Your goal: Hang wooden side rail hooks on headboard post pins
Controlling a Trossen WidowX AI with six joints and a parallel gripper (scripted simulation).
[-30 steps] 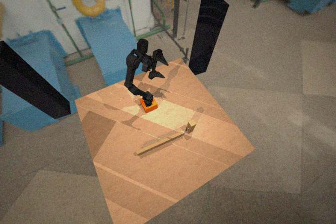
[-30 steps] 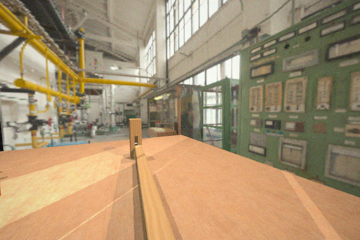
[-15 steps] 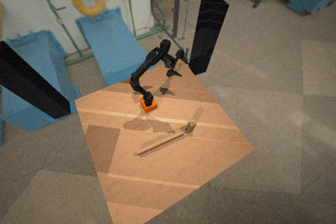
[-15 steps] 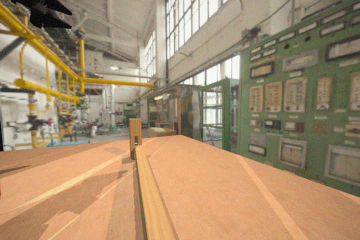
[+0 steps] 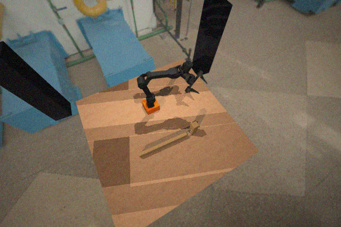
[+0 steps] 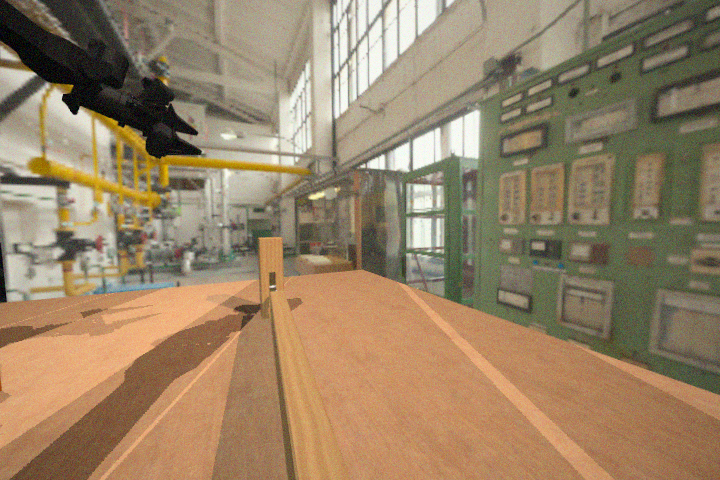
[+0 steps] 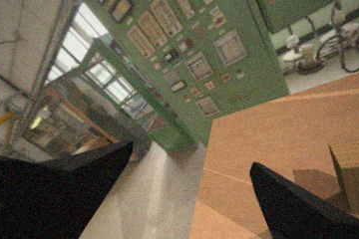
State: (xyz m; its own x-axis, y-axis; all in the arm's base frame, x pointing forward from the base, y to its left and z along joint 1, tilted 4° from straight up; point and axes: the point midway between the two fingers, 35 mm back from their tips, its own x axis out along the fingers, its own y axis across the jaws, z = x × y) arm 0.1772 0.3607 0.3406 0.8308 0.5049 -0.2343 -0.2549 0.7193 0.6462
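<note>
Now: the wooden headboard post 33 cm below my gripper tip, 16 cm ahead of it and 11 cm to the right of it.
</note>
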